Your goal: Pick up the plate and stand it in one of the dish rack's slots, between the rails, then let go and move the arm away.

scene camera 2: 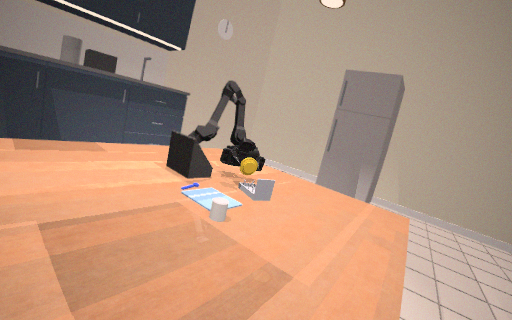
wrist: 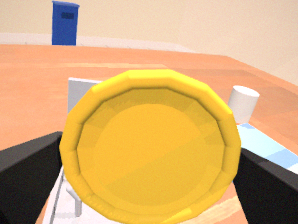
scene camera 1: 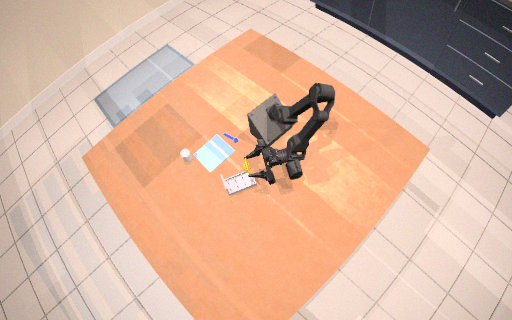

Observation:
My gripper carries a yellow plate. Also in view: a white cup.
My gripper also shows in the wrist view.

